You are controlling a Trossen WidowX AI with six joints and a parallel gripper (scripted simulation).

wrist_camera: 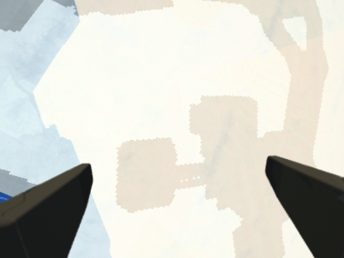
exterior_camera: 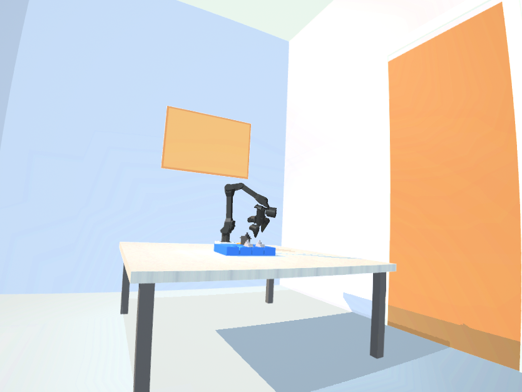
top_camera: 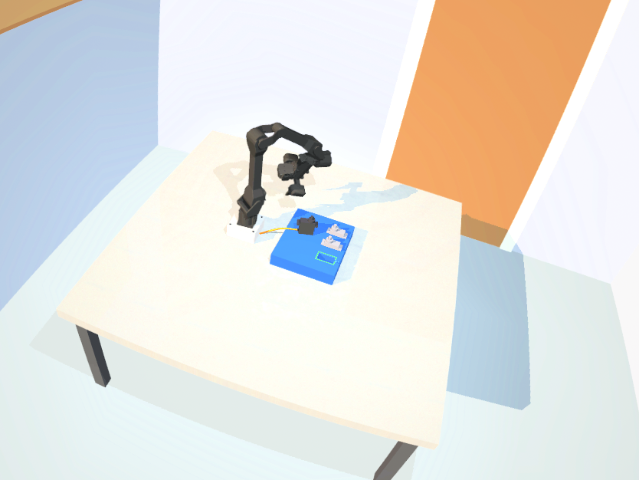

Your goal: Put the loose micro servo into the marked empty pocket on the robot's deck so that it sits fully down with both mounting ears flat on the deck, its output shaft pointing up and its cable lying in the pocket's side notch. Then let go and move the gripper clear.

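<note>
Now: gripper tip 130 mm short of the blue deck, 210 mm to the left of it and 80 mm above it.
</note>
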